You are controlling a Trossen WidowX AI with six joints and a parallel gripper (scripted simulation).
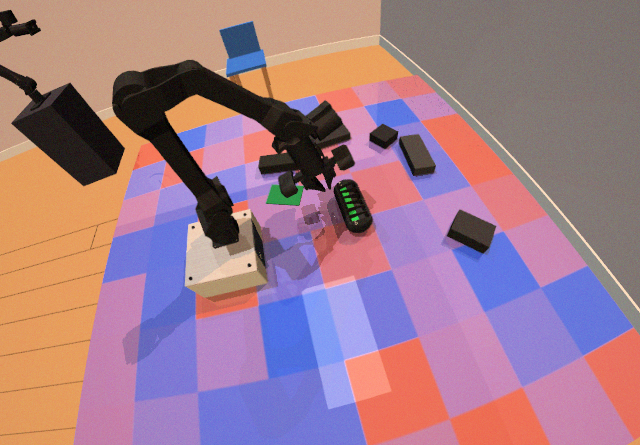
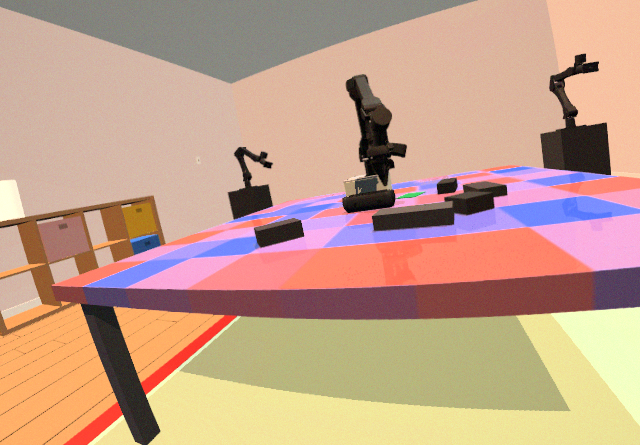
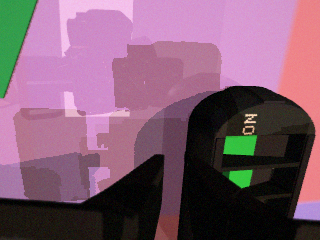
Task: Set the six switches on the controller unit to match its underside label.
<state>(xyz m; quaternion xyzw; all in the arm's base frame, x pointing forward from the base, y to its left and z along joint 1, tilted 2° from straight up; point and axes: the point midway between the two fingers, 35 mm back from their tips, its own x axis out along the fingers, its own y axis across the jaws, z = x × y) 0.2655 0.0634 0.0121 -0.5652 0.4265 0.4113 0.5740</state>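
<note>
Now: the flat green square 110 mm behind my gripper tip, 70 mm to the left of it and 60 mm below it. From my gripper tip the other things lie so: small cube: 250 mm ahead, 180 mm to the left, 40 mm below.
</note>
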